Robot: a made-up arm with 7 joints. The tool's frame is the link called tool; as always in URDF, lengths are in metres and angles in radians.
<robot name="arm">
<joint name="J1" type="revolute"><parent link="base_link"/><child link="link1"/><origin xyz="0 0 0.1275"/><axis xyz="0 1 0"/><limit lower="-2.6" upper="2.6"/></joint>
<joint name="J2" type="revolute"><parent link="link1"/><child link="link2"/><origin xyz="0.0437 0.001 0.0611"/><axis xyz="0 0 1"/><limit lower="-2.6" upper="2.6"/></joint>
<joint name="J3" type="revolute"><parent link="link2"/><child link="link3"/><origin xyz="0.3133 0.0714 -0.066"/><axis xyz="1 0 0"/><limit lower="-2.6" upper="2.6"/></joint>
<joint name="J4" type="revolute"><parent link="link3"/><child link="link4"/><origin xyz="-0.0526 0.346 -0.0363"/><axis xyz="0 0 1"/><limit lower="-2.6" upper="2.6"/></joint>
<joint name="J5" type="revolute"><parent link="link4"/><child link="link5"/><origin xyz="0.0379 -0.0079 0.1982"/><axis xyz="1 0 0"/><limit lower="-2.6" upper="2.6"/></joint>
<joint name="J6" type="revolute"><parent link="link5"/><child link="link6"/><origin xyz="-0.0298 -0.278 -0.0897"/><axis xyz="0 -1 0"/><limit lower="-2.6" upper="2.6"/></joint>
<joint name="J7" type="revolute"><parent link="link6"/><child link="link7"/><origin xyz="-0.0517 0.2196 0.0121"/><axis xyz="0 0 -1"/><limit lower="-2.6" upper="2.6"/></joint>
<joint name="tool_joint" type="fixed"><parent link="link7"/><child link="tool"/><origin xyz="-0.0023 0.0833 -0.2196"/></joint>
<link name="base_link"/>
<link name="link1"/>
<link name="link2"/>
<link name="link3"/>
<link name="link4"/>
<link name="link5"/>
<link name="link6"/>
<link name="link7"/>
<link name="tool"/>
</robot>
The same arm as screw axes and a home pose.
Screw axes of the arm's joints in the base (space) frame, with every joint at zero. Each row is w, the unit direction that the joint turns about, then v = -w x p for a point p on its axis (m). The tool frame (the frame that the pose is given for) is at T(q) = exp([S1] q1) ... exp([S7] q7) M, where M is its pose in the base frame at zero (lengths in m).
S1: w 0 1 0 v -0.1275 0 0
S2: w 0 0 1 v 0.001 -0.0437 0
S3: w 1 0 0 v 0 0.1226 -0.0724
S4: w 0 0 1 v 0.4184 -0.3044 0
S5: w 1 0 0 v 0 0.2845 -0.4105
S6: w 0 -1 0 v 0.1948 0 -0.3125
S7: w 0 0 -1 v -0.3521 0.2608 0
M: xyz 0.2585 0.4354 -0.0127 (m) rpy 0 0 0 (rad, as in URDF)
Joint limits (rad, base to tool): -2.6..2.6 -2.6..2.6 -2.6..2.6 -2.6..2.6 -2.6..2.6 -2.6..2.6 -2.6..2.6

